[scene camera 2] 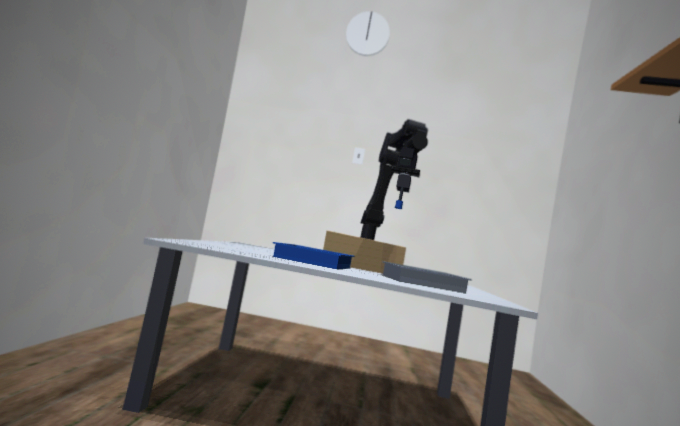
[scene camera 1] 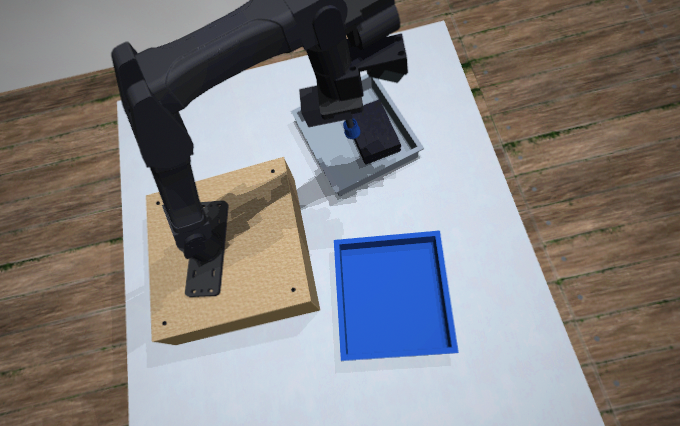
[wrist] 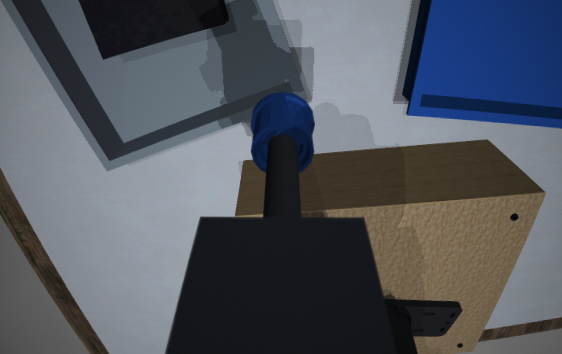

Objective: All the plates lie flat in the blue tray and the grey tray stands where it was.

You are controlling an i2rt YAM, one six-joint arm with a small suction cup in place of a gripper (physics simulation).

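Places are measured from the arm's base along level axes (x ahead, y left, z up), in centimetres.
Pixels of known places: hand, its tool point: [scene camera 2: 398,208] [scene camera 1: 352,132] [wrist: 282,121]; arm's base, origin of its link: [scene camera 2: 366,242] [scene camera 1: 208,248].
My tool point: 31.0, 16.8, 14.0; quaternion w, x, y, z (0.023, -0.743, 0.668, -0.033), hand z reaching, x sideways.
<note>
For each thing: its top centre in the pictures, then the offset to it from my tool point, as dx, dy, dz. Level surfaces: height alone.
- near-black rectangular plate, centre of its top: [scene camera 1: 372,127] +3.3, +13.1, -20.5
- grey tray, centre of its top: [wrist: 149,38] [scene camera 1: 355,128] [scene camera 2: 424,269] -0.6, +12.6, -19.9
- blue tray, centre of its top: [wrist: 542,21] [scene camera 1: 392,292] [scene camera 2: 315,249] +6.0, -26.1, -19.9
- white table, height of its surface: dz -24.9
A near-black rectangular plate [scene camera 1: 379,131] [wrist: 155,22] lies flat in the grey tray [scene camera 1: 323,137] [scene camera 2: 426,276] [wrist: 150,112], toward one side; whether it is one plate or a stack I cannot tell. The blue tray [scene camera 1: 337,301] [scene camera 2: 311,255] [wrist: 490,50] stands apart from the grey tray, and I make out no plate on its visible floor. My gripper, a blue suction cup [scene camera 1: 352,132] [scene camera 2: 398,204] [wrist: 283,112], is open, with nothing on it. It hangs high above the table; in scene camera 1 it overlaps the grey tray beside the dark plate. My arm hides part of that tray.
The arm's base stands on a thick wooden block [scene camera 1: 260,260] [scene camera 2: 366,250] [wrist: 450,240], beside both trays. All of this is on a white table [scene camera 1: 501,326] [scene camera 2: 491,297]. In scene camera 2 a wooden shelf [scene camera 2: 652,72] is high on the right wall.
</note>
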